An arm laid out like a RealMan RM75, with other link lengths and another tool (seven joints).
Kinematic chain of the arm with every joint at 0, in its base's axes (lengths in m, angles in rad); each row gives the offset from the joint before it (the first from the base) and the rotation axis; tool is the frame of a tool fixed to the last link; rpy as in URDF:
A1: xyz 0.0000 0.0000 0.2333 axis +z
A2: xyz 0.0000 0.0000 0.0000 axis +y
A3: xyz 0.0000 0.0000 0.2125 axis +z
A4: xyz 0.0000 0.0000 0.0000 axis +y
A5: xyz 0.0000 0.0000 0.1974 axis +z
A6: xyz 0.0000 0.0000 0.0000 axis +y
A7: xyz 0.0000 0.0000 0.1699 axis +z
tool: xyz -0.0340 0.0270 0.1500 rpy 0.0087 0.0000 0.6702
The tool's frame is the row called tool.
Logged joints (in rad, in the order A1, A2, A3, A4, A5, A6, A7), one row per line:
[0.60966, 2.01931, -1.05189, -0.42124, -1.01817, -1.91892, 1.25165]
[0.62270, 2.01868, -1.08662, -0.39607, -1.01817, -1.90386, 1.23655]
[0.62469, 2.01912, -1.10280, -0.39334, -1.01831, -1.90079, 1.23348]
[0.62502, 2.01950, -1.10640, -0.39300, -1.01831, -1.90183, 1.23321]
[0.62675, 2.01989, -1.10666, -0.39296, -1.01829, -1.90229, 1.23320]
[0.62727, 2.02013, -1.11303, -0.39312, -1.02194, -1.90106, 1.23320]
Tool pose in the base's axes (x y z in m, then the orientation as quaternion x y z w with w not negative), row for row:
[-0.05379, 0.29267, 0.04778, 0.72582, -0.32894, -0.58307, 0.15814]
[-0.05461, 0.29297, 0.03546, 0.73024, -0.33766, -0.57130, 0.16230]
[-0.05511, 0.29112, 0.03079, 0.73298, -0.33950, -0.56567, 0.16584]
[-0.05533, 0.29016, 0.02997, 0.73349, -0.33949, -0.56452, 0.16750]
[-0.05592, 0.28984, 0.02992, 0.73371, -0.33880, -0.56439, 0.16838]
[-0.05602, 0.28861, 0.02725, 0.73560, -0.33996, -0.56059, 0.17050]
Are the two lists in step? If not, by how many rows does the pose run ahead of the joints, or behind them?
They are in step.
